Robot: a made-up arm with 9 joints.
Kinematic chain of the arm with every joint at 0, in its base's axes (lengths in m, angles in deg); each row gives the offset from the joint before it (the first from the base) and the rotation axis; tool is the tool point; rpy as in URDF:
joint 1: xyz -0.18 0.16 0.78 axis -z
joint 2: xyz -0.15 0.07 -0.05 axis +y
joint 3: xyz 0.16 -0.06 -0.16 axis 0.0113 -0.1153 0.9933
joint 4: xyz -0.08 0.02 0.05 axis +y
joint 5: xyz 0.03 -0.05 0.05 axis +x
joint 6: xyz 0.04 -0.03 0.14 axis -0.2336 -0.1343 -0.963
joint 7: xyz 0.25 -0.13 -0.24 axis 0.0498 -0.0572 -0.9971
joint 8: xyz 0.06 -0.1 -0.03 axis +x
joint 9: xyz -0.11 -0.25 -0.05 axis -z
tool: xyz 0.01 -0.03 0.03 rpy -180 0 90
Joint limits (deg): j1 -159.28..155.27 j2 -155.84..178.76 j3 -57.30..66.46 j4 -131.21..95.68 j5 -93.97..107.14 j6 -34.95..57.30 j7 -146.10..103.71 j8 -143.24..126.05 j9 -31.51..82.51
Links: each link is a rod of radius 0.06 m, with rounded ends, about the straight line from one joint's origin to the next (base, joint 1, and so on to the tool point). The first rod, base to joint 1, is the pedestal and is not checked.
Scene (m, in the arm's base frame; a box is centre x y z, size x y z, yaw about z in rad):
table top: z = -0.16
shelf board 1: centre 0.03 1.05 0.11 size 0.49 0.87 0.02 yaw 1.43
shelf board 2: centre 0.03 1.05 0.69 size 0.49 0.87 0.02 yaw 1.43
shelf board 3: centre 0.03 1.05 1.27 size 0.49 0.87 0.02 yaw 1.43
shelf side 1: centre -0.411 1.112 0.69 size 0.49 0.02 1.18 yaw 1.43
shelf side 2: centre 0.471 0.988 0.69 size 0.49 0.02 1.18 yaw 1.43
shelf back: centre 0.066 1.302 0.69 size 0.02 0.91 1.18 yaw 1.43
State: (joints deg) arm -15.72 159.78 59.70 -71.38 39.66 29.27 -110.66 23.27 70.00
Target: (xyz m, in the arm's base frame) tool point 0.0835 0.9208 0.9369
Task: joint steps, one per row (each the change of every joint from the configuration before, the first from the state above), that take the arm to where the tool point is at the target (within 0.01 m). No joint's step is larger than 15 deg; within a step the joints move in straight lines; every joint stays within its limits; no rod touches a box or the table.
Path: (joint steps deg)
1: 9.25 4.75 1.69 2.03 9.47 -4.91 11.69 12.46 3.13
2: 9.26 4.74 1.69 2.02 9.48 -4.91 11.69 12.46 3.13
3: 9.25 4.75 1.69 2.03 9.47 -4.91 11.68 12.46 3.12
4: 9.26 4.74 1.69 2.03 9.47 -4.91 11.69 12.45 3.13
5: 7.54 -0.48 0.00 10.74 14.09 13.29 -12.57 8.07 -6.81
6: 7.55 -0.48 0.00 10.74 14.09 13.28 -12.57 8.07 -6.81
7: 6.88 0.24 0.00 0.92 -7.84 0.59 -2.74 -13.54 -0.28
8: 6.88 0.24 0.00 0.93 -7.85 0.58 -2.74 -13.53 -0.27
9: 6.89 0.24 0.00 0.92 -7.85 0.58 -2.74 -13.53 -0.28
10: 6.88 0.24 0.00 0.93 -7.85 0.58 -2.73 -13.54 -0.27

